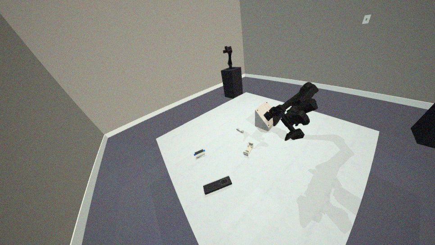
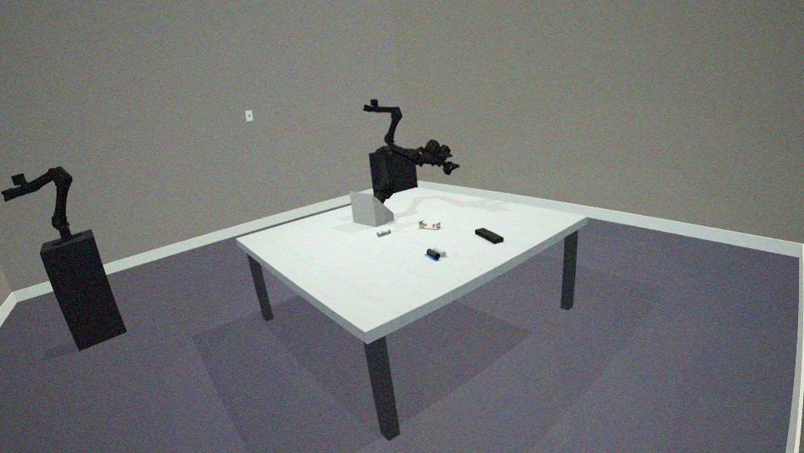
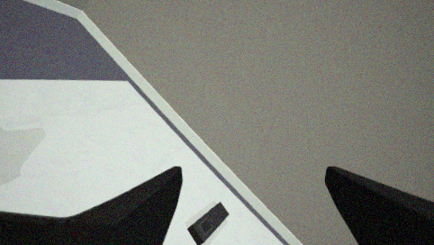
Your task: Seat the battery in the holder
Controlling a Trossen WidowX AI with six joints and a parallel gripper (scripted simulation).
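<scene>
The battery lies 37 cm to the right of my gripper tip, 28 cm below it and 16 cm behind it. From my gripper tip the other things lie so: flat black bar 28 cm ahead, 27 cm below, 18 cm to the right.
</scene>
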